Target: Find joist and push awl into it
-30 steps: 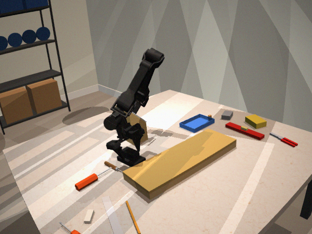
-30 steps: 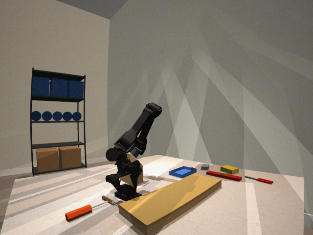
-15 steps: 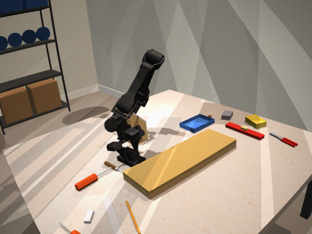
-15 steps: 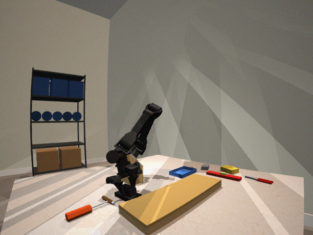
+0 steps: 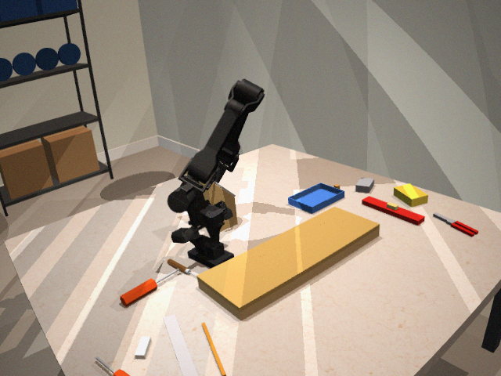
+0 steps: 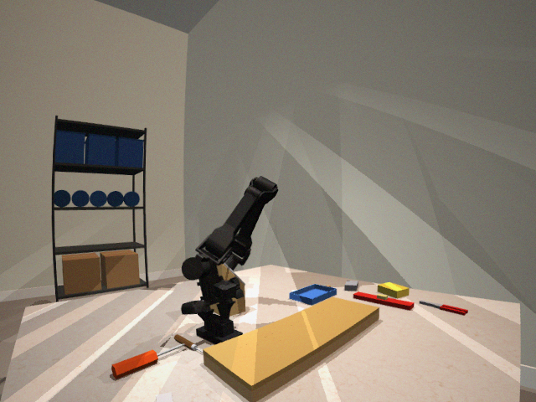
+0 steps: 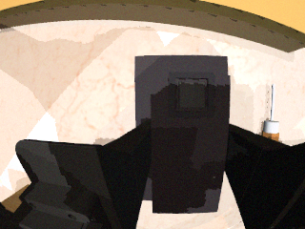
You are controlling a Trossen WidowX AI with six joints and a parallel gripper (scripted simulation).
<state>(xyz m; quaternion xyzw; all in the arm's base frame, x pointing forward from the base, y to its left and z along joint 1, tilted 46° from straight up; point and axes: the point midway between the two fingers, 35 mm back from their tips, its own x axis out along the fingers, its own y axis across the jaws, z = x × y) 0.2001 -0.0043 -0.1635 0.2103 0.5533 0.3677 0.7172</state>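
Right now the awl is 1 cm ahead of my gripper tip, 9 cm to the right of it and 2 cm below it. From my gripper tip the other things lie so: stud finder 1 cm ahead, 2 cm above; then pencil 32 cm ahead, 16 cm to the right, 2 cm below; then ruler 31 cm ahead, 22 cm to the right, 2 cm below.
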